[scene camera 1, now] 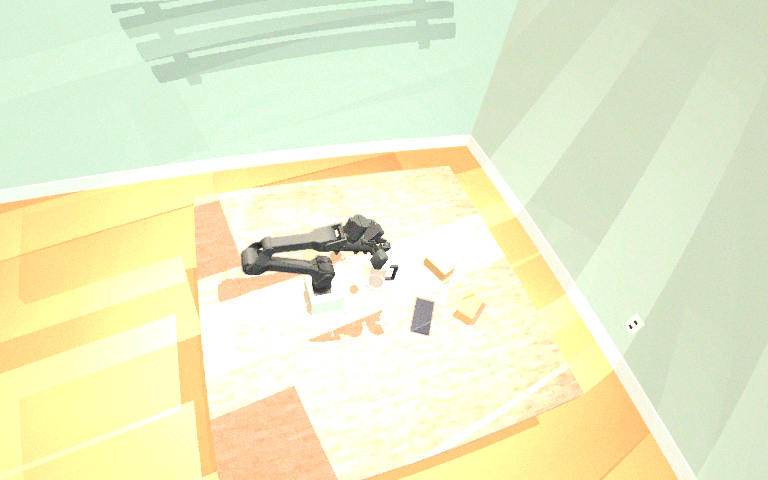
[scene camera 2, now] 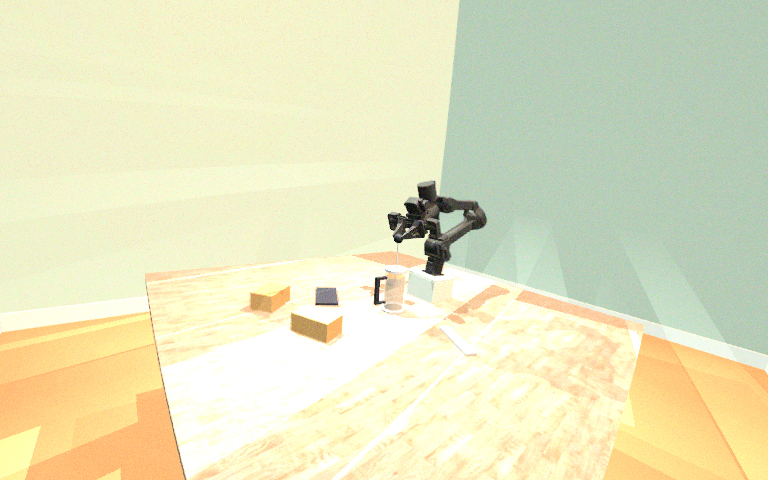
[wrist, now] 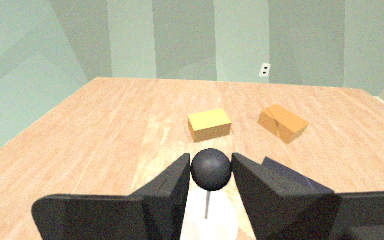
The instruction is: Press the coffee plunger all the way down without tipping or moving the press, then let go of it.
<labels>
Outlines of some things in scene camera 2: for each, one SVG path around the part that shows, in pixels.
The gripper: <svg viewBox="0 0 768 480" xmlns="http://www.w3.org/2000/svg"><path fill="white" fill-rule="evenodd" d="M387 215L390 229L394 231L393 238L396 234L401 234L402 240L425 238L428 230L430 232L428 235L430 239L437 240L441 236L440 221L434 219L431 211L428 209L430 205L429 200L409 197L404 203L408 212L406 216L402 216L402 214L397 212L390 212Z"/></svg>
A coffee press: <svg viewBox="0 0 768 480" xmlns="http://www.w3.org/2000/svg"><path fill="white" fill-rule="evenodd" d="M401 234L394 236L394 241L397 243L396 265L386 266L385 276L375 277L374 305L381 305L381 309L384 312L399 314L405 311L404 297L408 269L397 265L399 243L403 241ZM380 280L385 280L383 301L379 301Z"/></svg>
</labels>
